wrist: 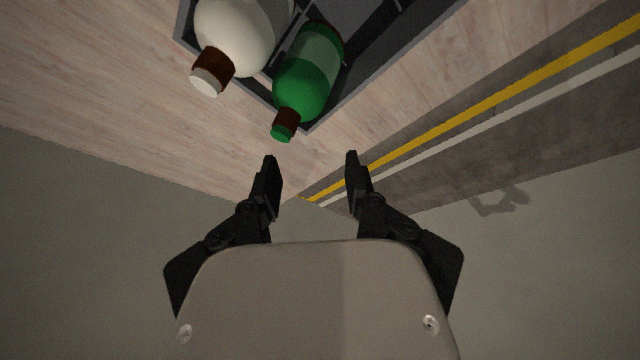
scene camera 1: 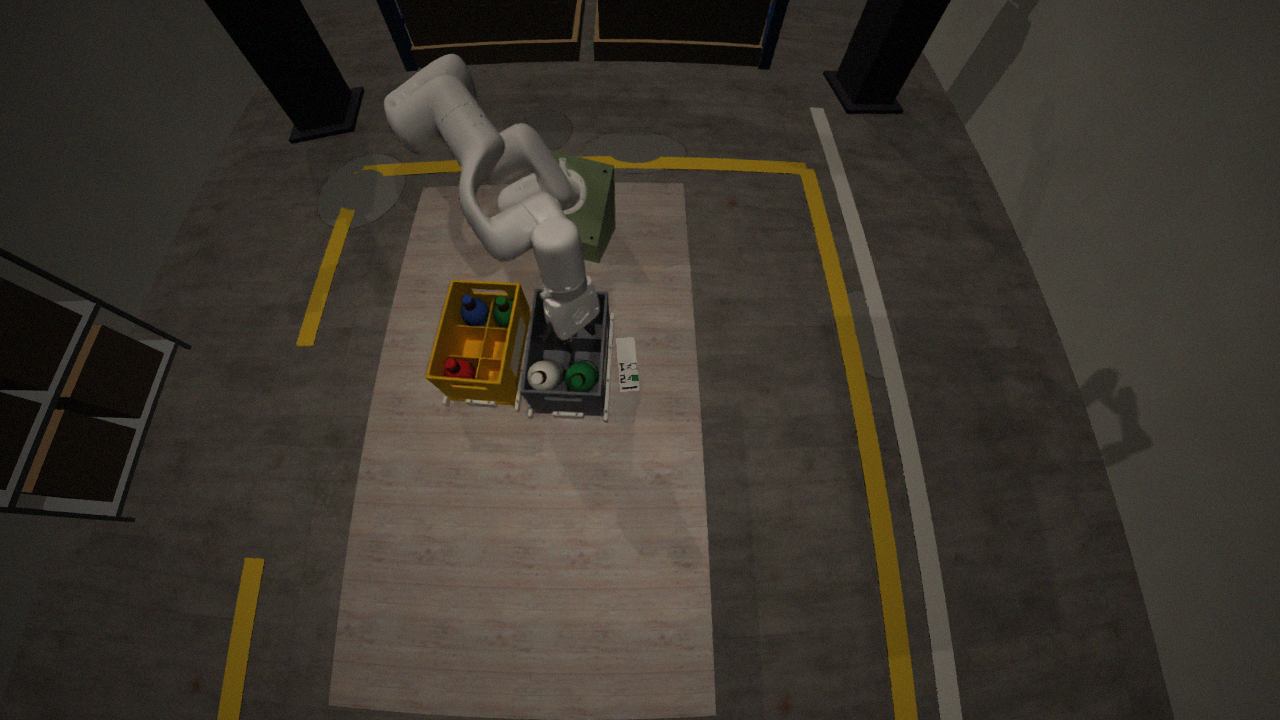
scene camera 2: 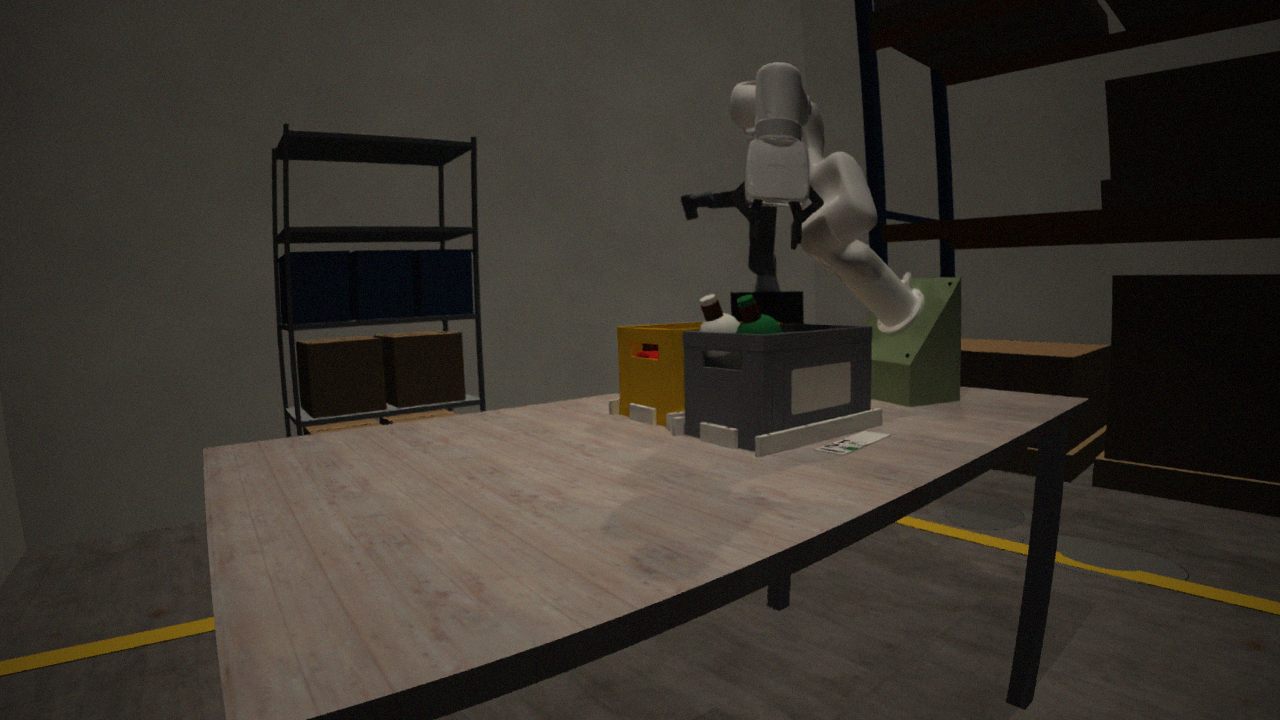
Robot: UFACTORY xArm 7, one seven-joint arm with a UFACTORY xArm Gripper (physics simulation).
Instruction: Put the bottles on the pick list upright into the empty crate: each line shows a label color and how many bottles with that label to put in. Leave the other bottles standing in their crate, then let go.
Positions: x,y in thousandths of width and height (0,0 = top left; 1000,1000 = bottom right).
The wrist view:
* my gripper: 488,462
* green bottle: 474,229
